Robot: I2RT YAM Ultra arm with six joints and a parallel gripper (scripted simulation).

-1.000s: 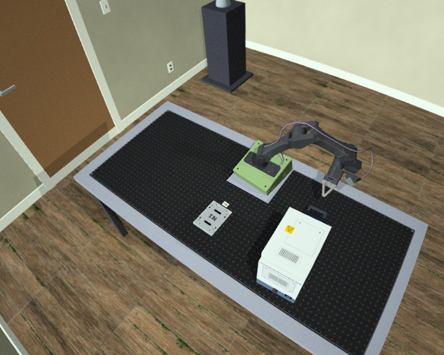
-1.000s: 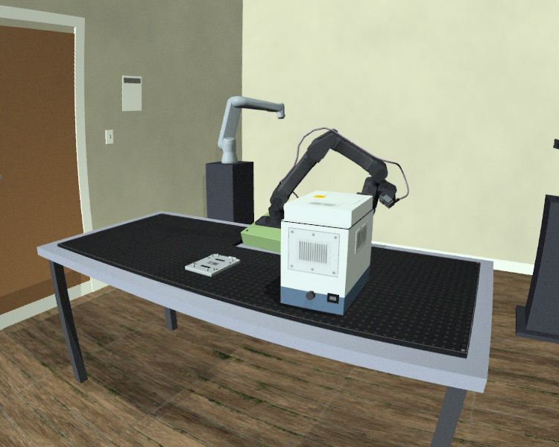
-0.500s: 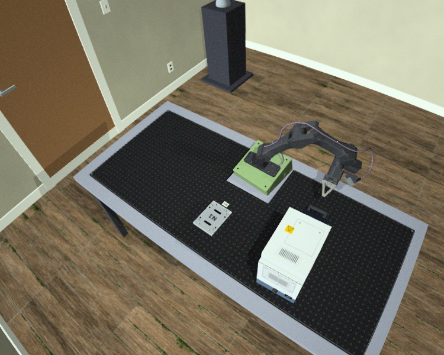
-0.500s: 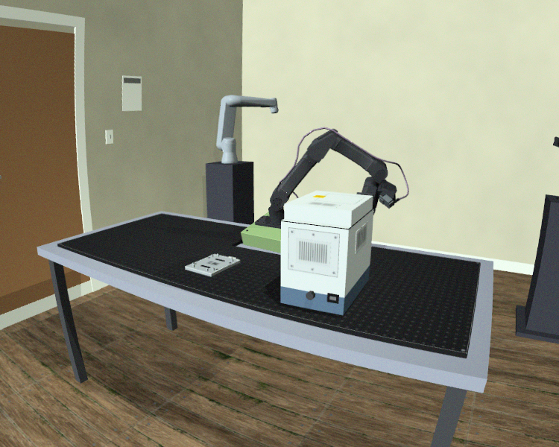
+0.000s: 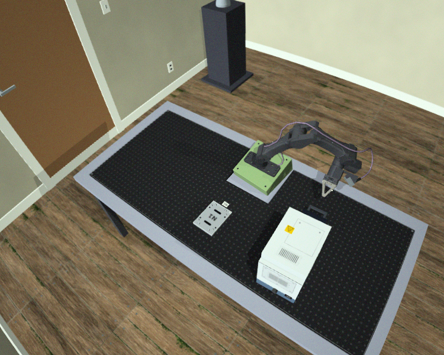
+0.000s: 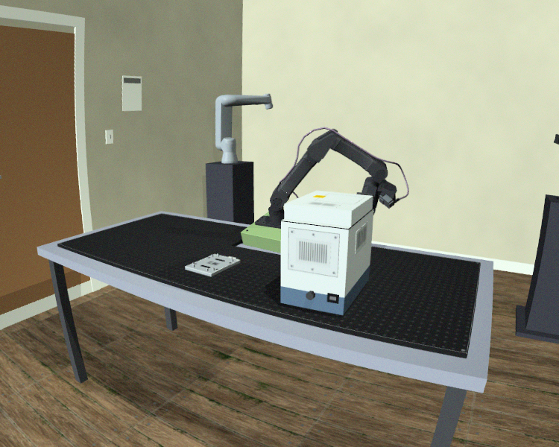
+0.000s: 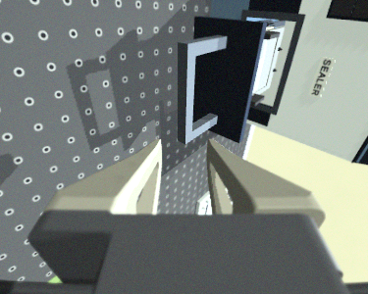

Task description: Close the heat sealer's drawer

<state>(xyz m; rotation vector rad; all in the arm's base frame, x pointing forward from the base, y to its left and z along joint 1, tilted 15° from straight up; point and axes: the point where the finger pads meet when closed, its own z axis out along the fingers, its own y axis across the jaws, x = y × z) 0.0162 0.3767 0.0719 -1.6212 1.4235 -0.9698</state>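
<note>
My hand is 170 mm short of the sealer drawer, 20 mm to the right of it and 60 mm above it.
</note>
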